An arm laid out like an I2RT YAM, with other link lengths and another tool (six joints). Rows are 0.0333 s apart.
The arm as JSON. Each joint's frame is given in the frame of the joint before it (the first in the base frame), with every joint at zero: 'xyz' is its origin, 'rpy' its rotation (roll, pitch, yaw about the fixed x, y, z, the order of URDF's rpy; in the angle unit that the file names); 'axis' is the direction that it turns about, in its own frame. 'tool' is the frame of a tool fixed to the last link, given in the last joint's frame.
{
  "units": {
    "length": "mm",
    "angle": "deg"
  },
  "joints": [
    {
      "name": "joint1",
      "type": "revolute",
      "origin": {
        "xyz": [
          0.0,
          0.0,
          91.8
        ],
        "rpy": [
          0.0,
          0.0,
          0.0
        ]
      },
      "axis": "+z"
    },
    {
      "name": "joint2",
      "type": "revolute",
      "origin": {
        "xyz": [
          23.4,
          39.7,
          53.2
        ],
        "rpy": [
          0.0,
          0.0,
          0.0
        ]
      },
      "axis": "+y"
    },
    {
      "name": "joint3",
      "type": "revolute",
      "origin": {
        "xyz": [
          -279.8,
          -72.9,
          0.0
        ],
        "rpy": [
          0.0,
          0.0,
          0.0
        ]
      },
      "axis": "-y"
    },
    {
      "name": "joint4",
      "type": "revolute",
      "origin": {
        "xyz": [
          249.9,
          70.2,
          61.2
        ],
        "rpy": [
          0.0,
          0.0,
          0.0
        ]
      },
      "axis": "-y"
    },
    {
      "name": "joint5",
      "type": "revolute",
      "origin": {
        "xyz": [
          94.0,
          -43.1,
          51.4
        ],
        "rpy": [
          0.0,
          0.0,
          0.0
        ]
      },
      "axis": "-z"
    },
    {
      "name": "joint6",
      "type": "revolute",
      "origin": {
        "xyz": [
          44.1,
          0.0,
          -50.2
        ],
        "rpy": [
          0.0,
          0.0,
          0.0
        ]
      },
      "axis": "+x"
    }
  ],
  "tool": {
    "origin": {
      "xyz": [
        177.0,
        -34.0,
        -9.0
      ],
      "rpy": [
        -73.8,
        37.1,
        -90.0
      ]
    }
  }
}
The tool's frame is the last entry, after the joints.
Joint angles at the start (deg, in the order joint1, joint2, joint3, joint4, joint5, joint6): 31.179, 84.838, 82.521, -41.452, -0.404, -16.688
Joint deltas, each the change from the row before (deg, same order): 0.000, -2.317, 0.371, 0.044, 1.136, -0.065; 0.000, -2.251, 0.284, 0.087, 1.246, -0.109; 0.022, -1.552, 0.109, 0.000, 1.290, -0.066; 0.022, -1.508, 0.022, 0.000, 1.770, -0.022; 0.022, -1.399, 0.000, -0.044, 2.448, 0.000; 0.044, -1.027, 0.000, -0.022, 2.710, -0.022; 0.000, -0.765, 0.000, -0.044, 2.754, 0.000; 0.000, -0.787, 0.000, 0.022, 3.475, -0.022; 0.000, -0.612, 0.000, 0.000, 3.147, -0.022; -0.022, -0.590, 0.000, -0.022, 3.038, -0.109; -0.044, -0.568, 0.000, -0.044, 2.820, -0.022; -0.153, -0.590, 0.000, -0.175, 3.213, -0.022; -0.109, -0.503, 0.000, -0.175, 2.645, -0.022; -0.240, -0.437, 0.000, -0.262, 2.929, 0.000; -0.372, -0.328, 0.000, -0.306, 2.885, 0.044; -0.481, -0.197, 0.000, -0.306, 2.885, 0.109
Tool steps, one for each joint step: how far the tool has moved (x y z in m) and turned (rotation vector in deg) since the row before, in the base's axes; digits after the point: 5 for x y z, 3 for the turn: -0.00147, -0.00601, 0.02220, 0.718, -2.759, -0.795; -0.00216, -0.00690, 0.02107, 0.603, -2.697, -0.889; -0.00179, -0.00664, 0.01362, 0.141, -1.853, -0.960; -0.00161, -0.00864, 0.01267, -0.113, -1.855, -1.397; -0.00112, -0.01126, 0.01179, -0.485, -1.878, -1.994; -0.00032, -0.01158, 0.00933, -0.770, -1.639, -2.207; 0.00003, -0.01177, 0.00744, -0.890, -1.385, -2.323; 0.00001, -0.01454, 0.00865, -1.160, -1.645, -2.944; -0.00044, -0.01308, 0.00722, -1.087, -1.369, -2.686; -0.00106, -0.01284, 0.00708, -1.116, -1.296, -2.590; -0.00168, -0.01219, 0.00669, -0.949, -1.178, -2.479; -0.00251, -0.01464, 0.00684, -1.156, -1.172, -2.942; -0.00280, -0.01193, 0.00572, -0.952, -0.942, -2.412; -0.00325, -0.01377, 0.00540, -1.122, -0.874, -2.807; -0.00343, -0.01418, 0.00462, -1.142, -0.729, -2.920; -0.00354, -0.01443, 0.00398, -1.156, -0.623, -3.051
